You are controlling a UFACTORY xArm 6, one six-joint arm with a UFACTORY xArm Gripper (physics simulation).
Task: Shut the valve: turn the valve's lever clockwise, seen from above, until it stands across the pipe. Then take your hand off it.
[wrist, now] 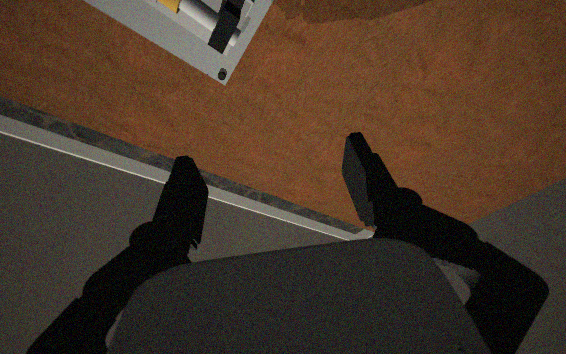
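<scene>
Part of the valve assembly shows at the top edge of the wrist view: a grey base plate (165, 47) with a dark screw near its corner, a white pipe (199, 13) with a yellow piece (170, 4) on it, and a black support (224, 31) around the pipe's end. The valve's lever cannot be made out; most of the assembly lies outside the view. My gripper (272, 163) is open with nothing between its fingers. It is apart from the valve, which lies beyond the fingertips, up and to the left in the view.
The brown table top (290, 100) lies under the fingertips and the plate. Its edge, with a dark stone-like strip and a pale rim (90, 150), runs from the left down to the middle right. Grey floor (60, 210) shows beyond it. A dark shadow lies at the top.
</scene>
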